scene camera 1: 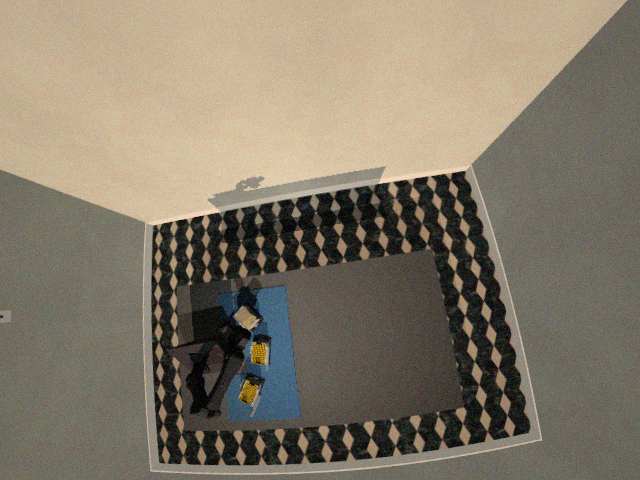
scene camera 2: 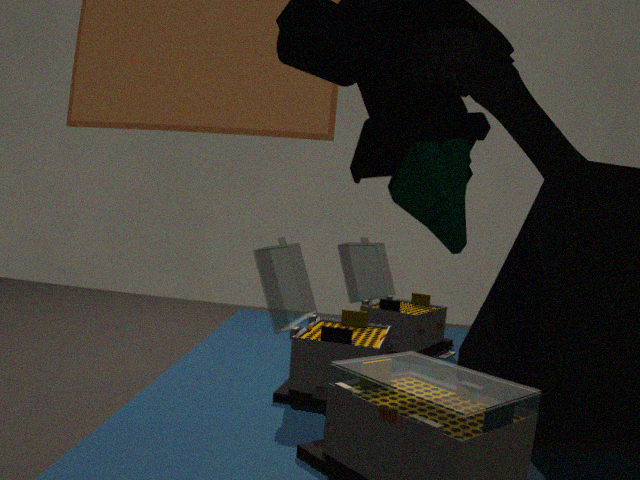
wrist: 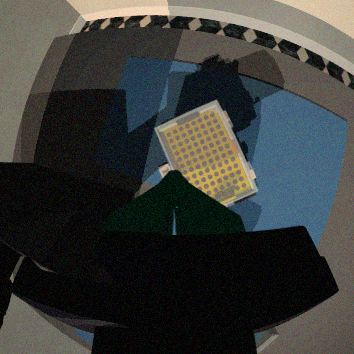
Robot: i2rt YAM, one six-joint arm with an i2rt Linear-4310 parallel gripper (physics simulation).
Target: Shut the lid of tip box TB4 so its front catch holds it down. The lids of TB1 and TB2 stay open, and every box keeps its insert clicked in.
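Pixels of known places: gripper, fingertip midpoint: (scene camera 1: pixel 235 325) (scene camera 2: pixel 459 249) (wrist: pixel 173 177); arm's base, origin of the base link: (scene camera 1: pixel 200 362).
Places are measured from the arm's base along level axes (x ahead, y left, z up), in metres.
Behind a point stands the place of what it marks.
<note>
The tip box with its clear lid down, taken as TB4 (scene camera 1: pixel 247 318) @(z -0.046, x 0.274, y 0.248 m) (scene camera 2: pixel 429 439) @(z -0.066, x 0.258, y 0.313 m) (wrist: pixel 205 155) @(z -0.046, x 0.253, y 0.251 m), holds a yellow perforated insert that looks level. Its lid lies flat over the box. Whether the front catch has hooked cannot be made out. Two other boxes, a middle one (scene camera 1: pixel 259 352) (scene camera 2: pixel 310 364) and a farther one (scene camera 1: pixel 250 391) (scene camera 2: pixel 416 326), have yellow inserts inside and raised clear lids. Labels telling TB1 from TB2 are not readable. My gripper (scene camera 2: pixel 455 251) @(z 0.040, x 0.243, y 0.222 m) (wrist: pixel 173 177) @(z 0.040, x 0.243, y 0.222 m) is shut and empty, well above the boxes, with a gap over the closed lid.
The boxes stand on a blue mat (scene camera 1: pixel 281 330) @(z -0.123, x 0.457, y 0.166 m) (scene camera 2: pixel 170 408) @(z -0.124, x 0.470, y 0.182 m) (wrist: pixel 305 145) @(z -0.124, x 0.403, y 0.343 m) on a grey-brown table top (scene camera 1: pixel 372 335) @(z -0.127, x 0.994, y 0.122 m). The raised lids (scene camera 2: pixel 284 284) @(z -0.021, x 0.406, y 0.034 m) (scene camera 2: pixel 366 271) @(z -0.021, x 0.331, y -0.213 m) stand up behind their boxes. The black arm reaches in from the right in scene camera 2.
</note>
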